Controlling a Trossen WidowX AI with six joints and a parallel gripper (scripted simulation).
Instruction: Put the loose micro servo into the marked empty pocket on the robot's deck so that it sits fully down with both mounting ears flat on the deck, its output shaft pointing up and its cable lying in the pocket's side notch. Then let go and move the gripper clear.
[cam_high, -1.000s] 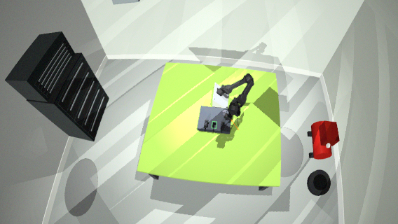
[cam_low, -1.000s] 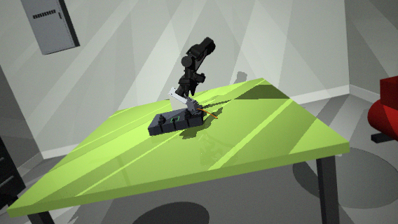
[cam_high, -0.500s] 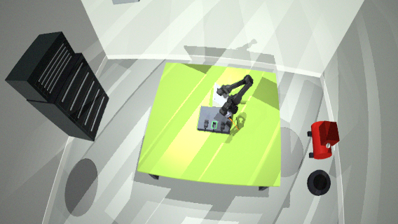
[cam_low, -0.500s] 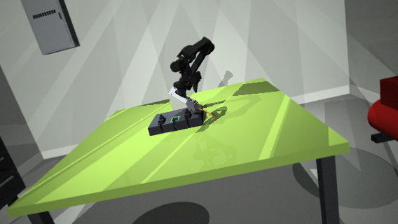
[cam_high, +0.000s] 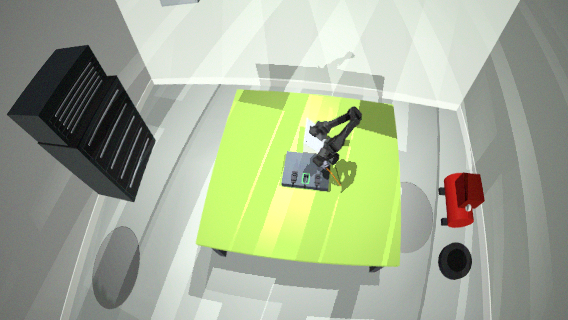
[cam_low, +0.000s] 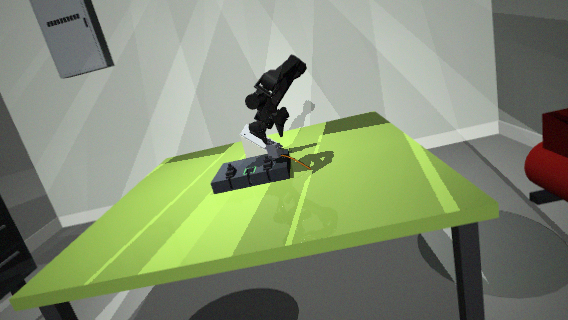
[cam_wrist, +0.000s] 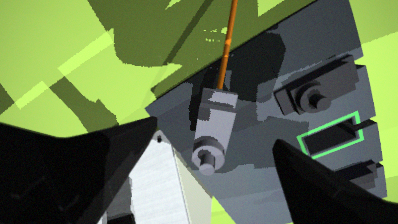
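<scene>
My gripper tip is now 110 mm to the left of the dark robot deck, 90 mm above it and 10 mm past it.
</scene>
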